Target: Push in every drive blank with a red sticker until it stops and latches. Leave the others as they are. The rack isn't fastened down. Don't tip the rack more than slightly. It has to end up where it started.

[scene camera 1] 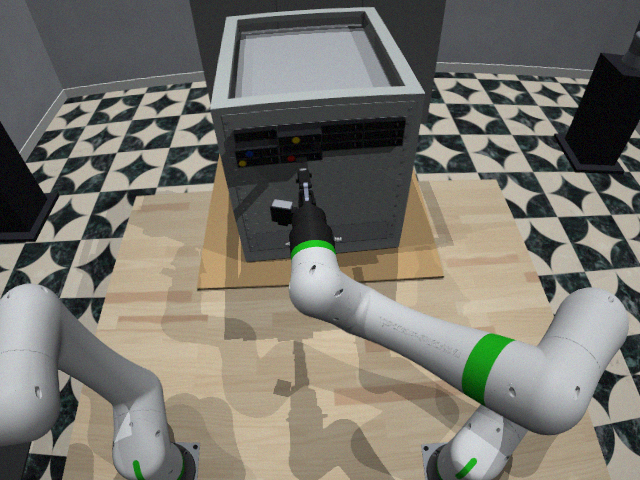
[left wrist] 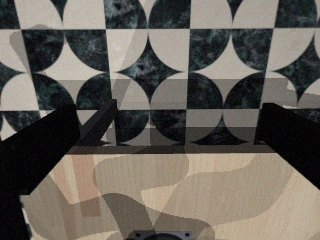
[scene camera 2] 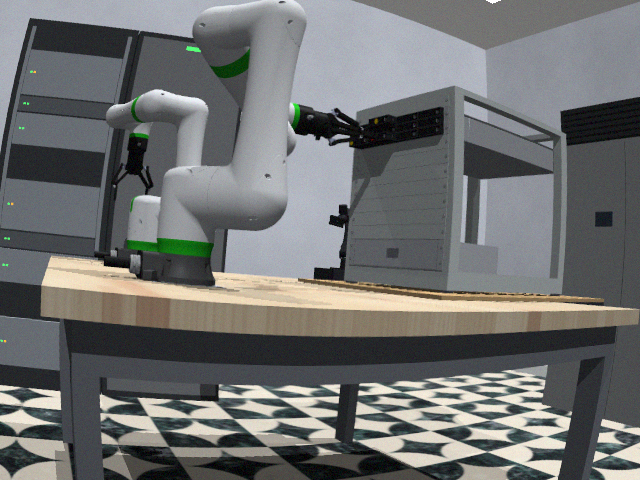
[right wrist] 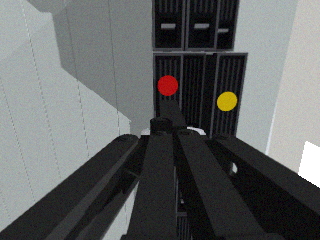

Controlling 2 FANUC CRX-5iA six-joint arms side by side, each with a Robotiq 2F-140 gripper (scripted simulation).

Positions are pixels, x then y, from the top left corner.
Scene:
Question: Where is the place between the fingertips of my right gripper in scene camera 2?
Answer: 375,136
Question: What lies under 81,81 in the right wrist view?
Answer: A grey rack.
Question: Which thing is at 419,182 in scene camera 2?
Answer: A grey rack.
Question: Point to a grey rack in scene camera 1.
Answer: At 303,74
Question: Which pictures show my left gripper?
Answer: The left wrist view and scene camera 2 only.

